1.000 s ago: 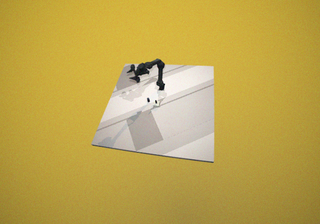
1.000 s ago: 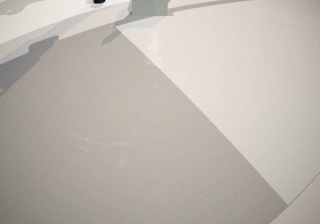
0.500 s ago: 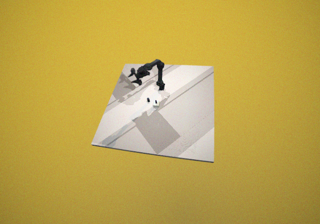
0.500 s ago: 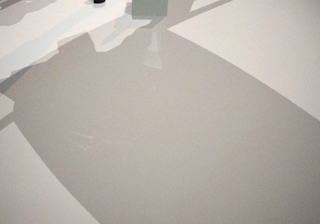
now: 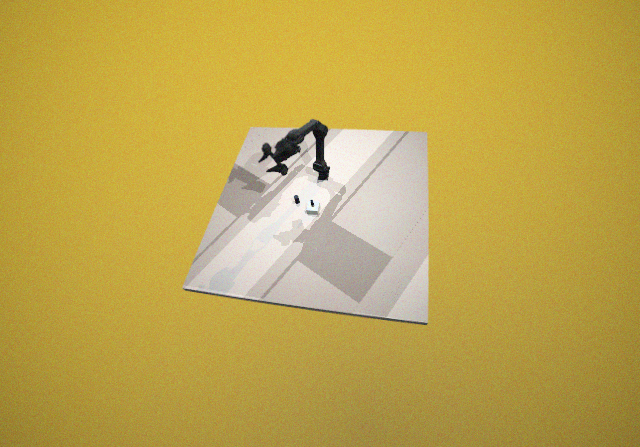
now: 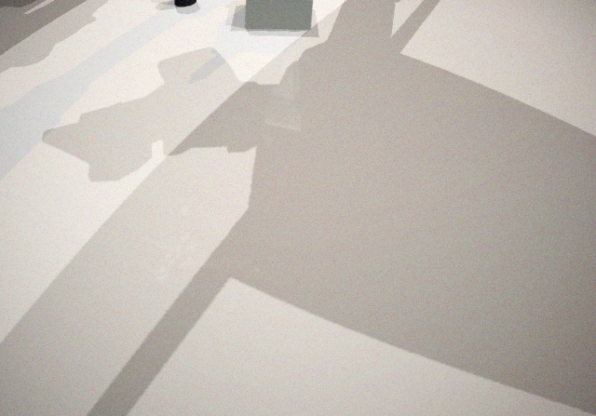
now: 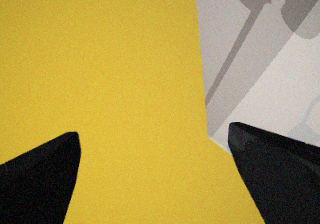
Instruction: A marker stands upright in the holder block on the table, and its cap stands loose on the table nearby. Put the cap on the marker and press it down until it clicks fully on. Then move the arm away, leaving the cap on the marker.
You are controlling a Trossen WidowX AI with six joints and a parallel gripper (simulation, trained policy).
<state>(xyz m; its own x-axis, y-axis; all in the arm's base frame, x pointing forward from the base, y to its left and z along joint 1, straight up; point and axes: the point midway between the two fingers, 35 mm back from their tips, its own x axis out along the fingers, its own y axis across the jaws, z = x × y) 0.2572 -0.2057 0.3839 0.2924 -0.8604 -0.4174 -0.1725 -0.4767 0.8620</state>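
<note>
My gripper tip is now 5 cm past the dark cap, 11 cm to the right of it and 34 cm above it. Also, from my gripper tip: dark marker 1 cm behind, 22 cm to the left, 30 cm below; pale holder block 1 cm behind, 22 cm to the left, 35 cm below.
</note>
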